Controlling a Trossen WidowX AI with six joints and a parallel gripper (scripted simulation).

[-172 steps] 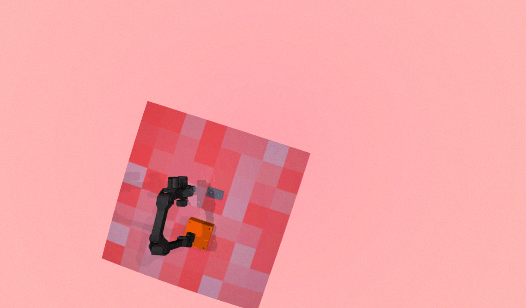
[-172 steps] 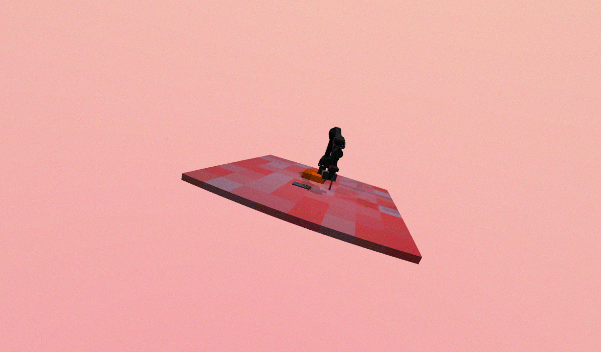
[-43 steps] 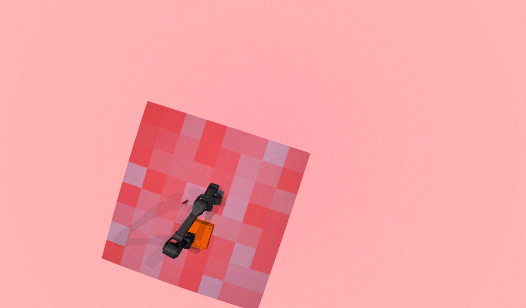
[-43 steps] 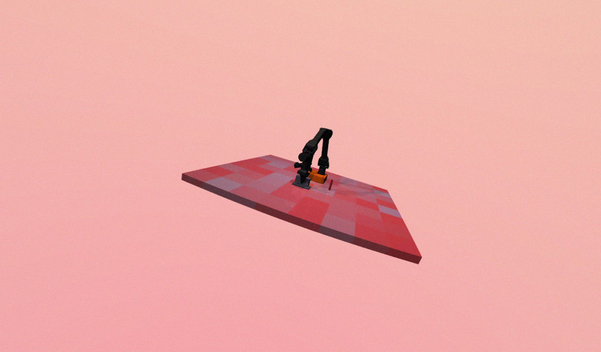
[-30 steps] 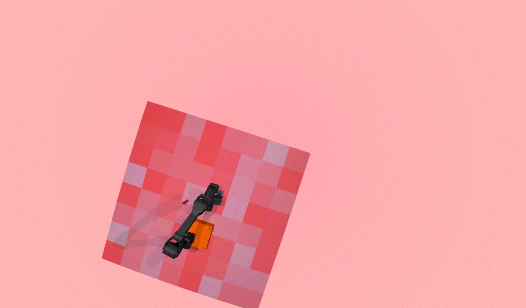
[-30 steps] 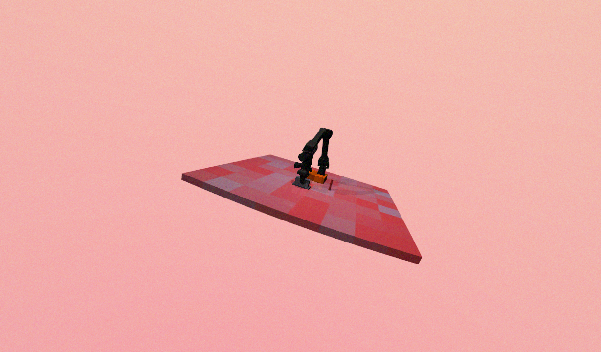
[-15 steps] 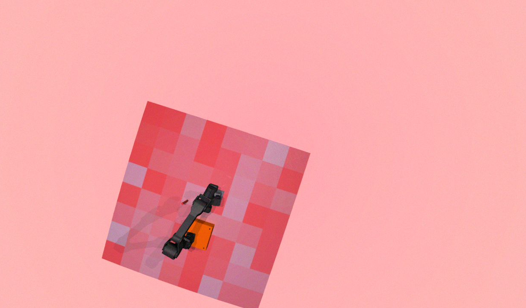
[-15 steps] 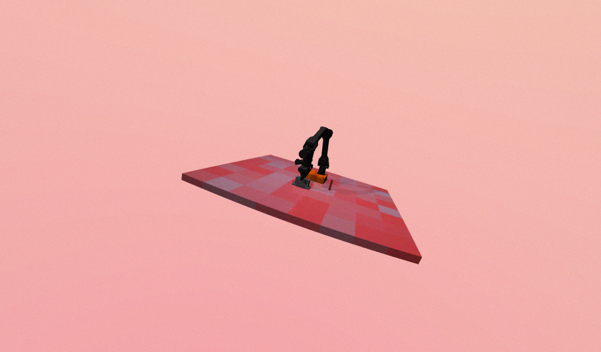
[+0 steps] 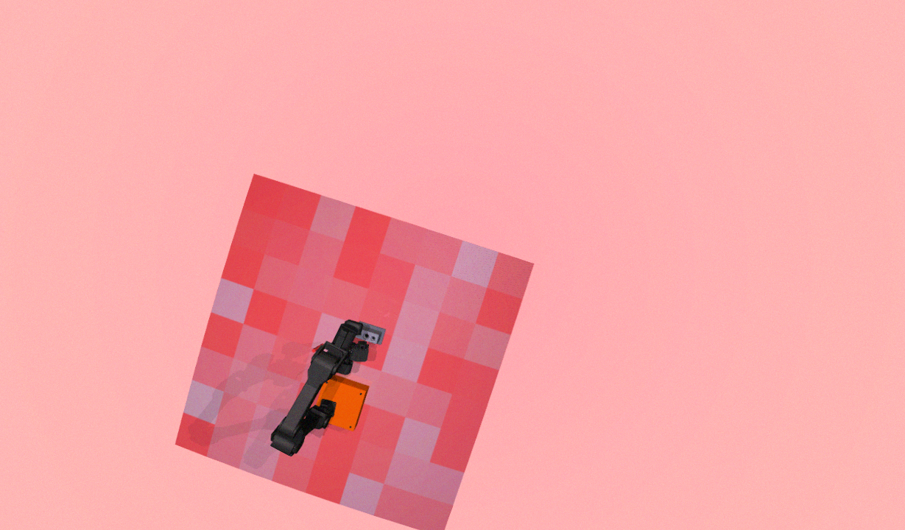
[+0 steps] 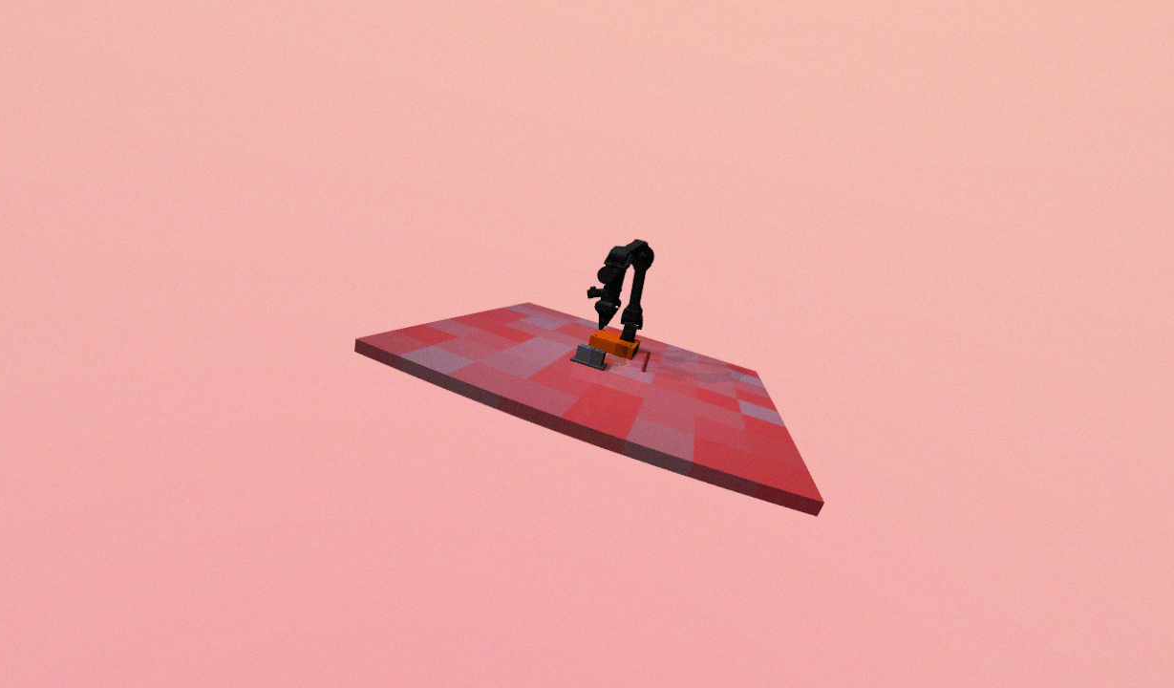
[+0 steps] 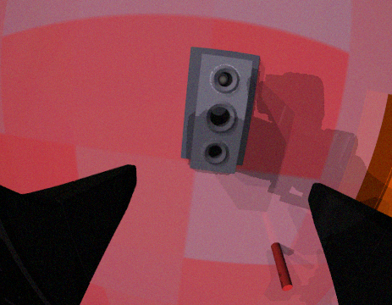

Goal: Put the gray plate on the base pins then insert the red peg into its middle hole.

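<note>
Now: gripper tip 18 cm to the right of the red peg, 10 cm past it and 10 cm above it. Also, from my gripper tip: gray plate (9 cm below, 2 cm to the right); then base (13 cm below, 2 cm to the right).
</note>
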